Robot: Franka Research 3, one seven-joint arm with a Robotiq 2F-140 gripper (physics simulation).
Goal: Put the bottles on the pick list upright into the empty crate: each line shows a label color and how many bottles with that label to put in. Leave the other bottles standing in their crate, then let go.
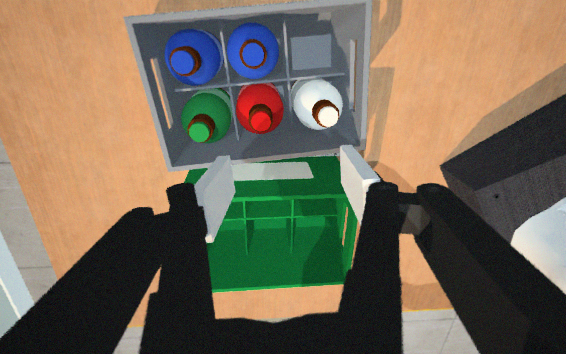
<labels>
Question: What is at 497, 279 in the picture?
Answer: My gripper.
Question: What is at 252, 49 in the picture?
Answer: A blue bottle.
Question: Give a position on a red bottle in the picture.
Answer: At 259, 109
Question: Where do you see a white bottle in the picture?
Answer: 318, 104
</labels>
